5 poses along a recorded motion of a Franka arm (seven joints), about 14 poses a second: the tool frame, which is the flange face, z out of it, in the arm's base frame.
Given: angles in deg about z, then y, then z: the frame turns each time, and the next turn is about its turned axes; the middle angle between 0 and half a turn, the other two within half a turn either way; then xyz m.
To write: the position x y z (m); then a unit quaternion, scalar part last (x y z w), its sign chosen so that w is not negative. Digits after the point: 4 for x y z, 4 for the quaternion.
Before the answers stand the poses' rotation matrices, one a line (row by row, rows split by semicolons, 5 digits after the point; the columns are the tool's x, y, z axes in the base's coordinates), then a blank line. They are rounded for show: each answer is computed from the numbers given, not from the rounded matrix.
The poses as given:
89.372 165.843 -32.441 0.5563 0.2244 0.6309
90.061 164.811 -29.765 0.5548 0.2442 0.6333
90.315 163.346 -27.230 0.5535 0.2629 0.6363
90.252 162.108 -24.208 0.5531 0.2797 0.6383
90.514 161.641 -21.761 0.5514 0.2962 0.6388
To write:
0.52743 -0.84959 0.00268; -0.82414 -0.51086 0.24457; -0.20641 -0.13120 -0.96963
0.49734 -0.86756 -0.00028; -0.83722 -0.48003 0.26200; -0.22744 -0.13007 -0.96507
0.46224 -0.88675 -0.00158; -0.84935 -0.44325 0.28659; -0.25483 -0.13113 -0.95805
0.41386 -0.91034 -0.00135; -0.86614 -0.39423 0.30722; -0.28021 -0.12598 -0.95164
0.37863 -0.92554 -0.00283; -0.87811 -0.36018 0.31496; -0.29252 -0.11677 -0.94910

0.5563 0.2244 0.6309 -0.8672 0.4825 0.0587 0.1083
0.5548 0.2442 0.6333 -0.8577 0.4969 0.0664 0.1143
0.5535 0.2629 0.6363 -0.8461 0.5130 0.0758 0.1234
0.5531 0.2797 0.6383 -0.8306 0.5347 0.0847 0.1304
0.5514 0.2962 0.6388 -0.8197 0.5501 0.0901 0.1317

